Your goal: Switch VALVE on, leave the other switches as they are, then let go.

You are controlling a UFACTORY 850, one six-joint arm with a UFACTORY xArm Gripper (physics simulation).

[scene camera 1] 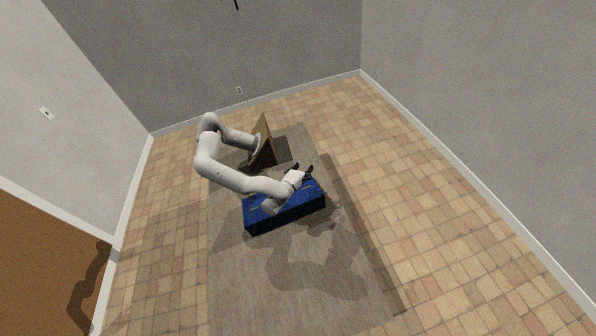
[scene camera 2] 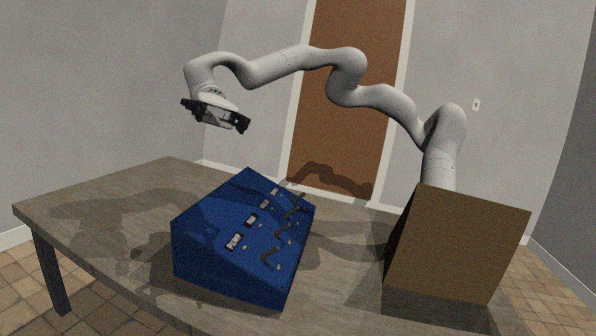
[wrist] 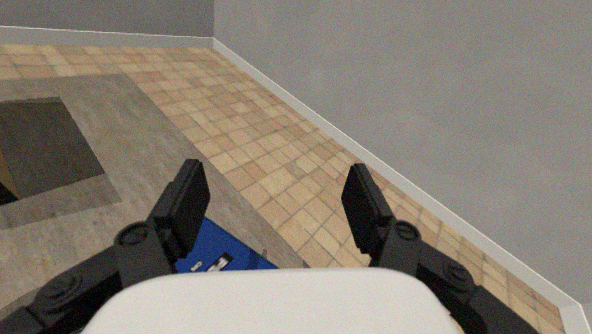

Labels:
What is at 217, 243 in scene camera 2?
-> A blue switch box.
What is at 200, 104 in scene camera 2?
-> The gripper.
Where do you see a blue switch box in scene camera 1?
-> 309, 198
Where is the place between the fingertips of the gripper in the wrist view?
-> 278, 179

